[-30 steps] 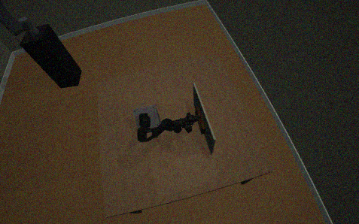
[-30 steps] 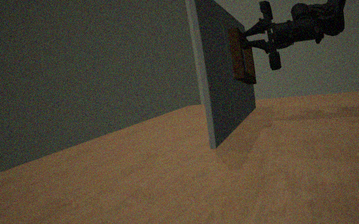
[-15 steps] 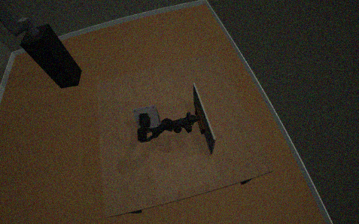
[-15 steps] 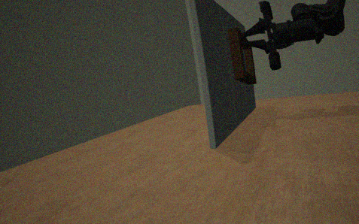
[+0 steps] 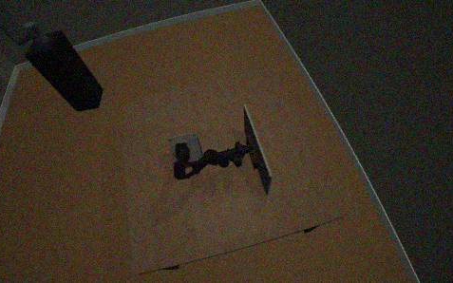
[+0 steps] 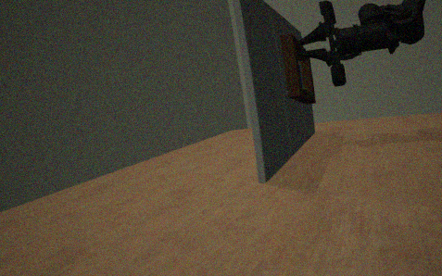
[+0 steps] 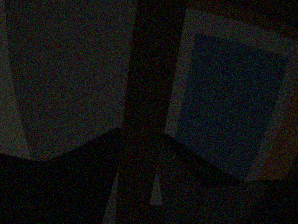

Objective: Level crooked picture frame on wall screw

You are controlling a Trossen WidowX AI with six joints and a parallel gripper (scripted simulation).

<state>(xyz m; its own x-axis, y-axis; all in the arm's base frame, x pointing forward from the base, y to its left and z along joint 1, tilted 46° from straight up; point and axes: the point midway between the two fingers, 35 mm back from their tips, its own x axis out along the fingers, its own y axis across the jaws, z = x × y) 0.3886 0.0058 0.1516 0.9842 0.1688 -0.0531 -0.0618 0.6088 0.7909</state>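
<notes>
Right now the brown wooden picture frame is 5 cm below my gripper tip and 1 cm ahead of it. Also, from my gripper tip: grey wall panel 7 cm below, 2 cm to the left, 2 cm ahead.
</notes>
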